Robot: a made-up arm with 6 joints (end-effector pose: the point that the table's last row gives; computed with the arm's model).
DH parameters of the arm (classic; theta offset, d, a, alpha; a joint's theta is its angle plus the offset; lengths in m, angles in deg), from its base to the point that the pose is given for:
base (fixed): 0 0.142 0 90
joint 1: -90 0.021 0.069 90
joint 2: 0 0.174 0.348 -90
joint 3: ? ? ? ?
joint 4: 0 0.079 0.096 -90
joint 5: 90 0.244 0.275 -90
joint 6: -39.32 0 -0.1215 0
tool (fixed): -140.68 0.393 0 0
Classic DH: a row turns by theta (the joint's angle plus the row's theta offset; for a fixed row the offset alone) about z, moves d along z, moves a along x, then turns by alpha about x.
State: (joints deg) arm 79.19 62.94 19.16 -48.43 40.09 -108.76
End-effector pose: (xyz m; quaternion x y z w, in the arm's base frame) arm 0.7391 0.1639 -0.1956 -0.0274 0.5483 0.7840 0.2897
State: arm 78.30 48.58 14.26 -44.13 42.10 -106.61
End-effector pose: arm 0.6337 0.3562 -0.1583 -0.0494 0.4871 0.8620 0.1317
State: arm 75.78 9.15 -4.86 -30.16 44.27 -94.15
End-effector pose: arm 0.1898 0.5892 0.0413 0.0388 -0.2745 -0.8670 0.4141
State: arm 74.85 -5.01 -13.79 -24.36 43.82 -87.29
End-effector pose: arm 0.0523 0.5608 0.1344 0.0229 -0.1853 -0.7649 0.6165
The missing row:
joint 3: 0 -0.271 -0.018 -90
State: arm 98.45 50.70 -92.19 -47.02 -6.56 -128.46
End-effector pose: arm 0.5438 0.3665 0.0893 -0.2194 -0.2789 -0.9348 0.0166
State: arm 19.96 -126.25 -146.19 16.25 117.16 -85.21
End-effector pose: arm -0.8125 0.3443 0.5869 -0.7560 -0.1070 0.6363 0.1099
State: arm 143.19 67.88 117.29 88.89 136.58 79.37
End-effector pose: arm 0.9086 0.1114 0.2003 -0.5990 0.2357 -0.1254 0.7549
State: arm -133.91 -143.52 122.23 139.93 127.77 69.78
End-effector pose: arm 0.6157 -0.0799 0.5902 0.4071 0.0640 0.4850 0.7713
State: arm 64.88 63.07 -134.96 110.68 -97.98 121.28
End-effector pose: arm 0.8520 -0.2380 0.1570 -0.3516 -0.0664 -0.3662 0.8590
